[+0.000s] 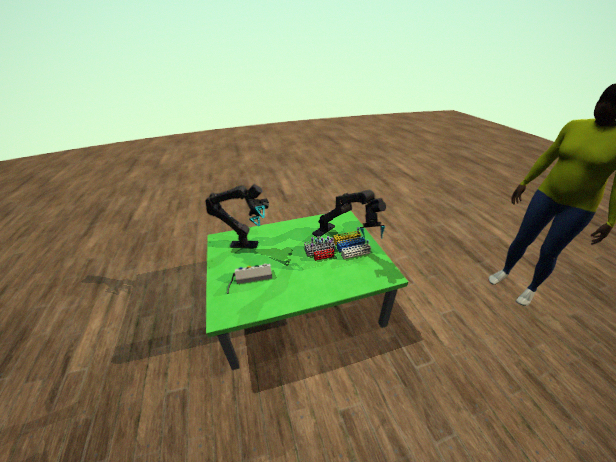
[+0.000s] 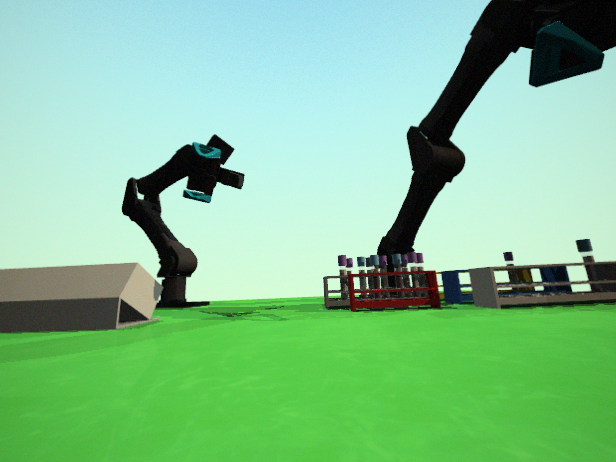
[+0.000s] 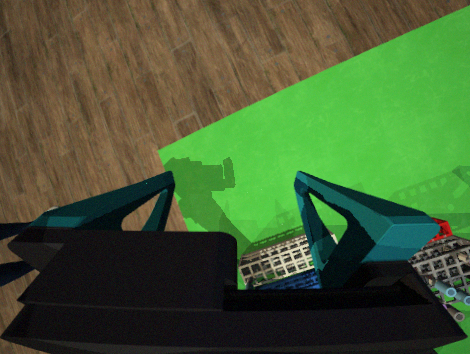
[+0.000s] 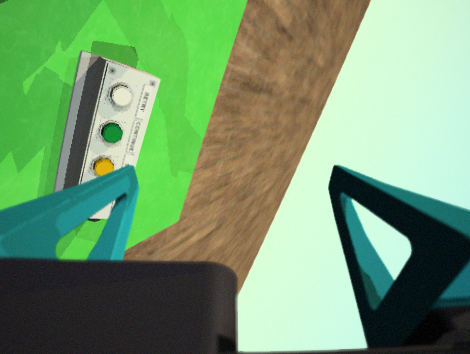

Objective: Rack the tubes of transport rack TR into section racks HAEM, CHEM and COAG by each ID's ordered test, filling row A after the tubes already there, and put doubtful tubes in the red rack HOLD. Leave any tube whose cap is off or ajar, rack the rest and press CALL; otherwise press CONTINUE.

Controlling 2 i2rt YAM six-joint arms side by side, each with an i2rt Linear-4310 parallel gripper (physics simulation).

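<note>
The grey transport rack holds several purple- and blue-capped tubes. The red rack stands before it. Yellow, blue and white racks stand at the right. Tube IDs and rack labels are unreadable. My left gripper is open and empty, high above the right table edge. My right gripper is open and empty in the air. The button box has white RETRY, green CONTINUE and yellow buttons; a finger hides the yellow one's label.
A green table carries the racks and box. A cable runs from the box at the left. A person stands beyond the table at the right.
</note>
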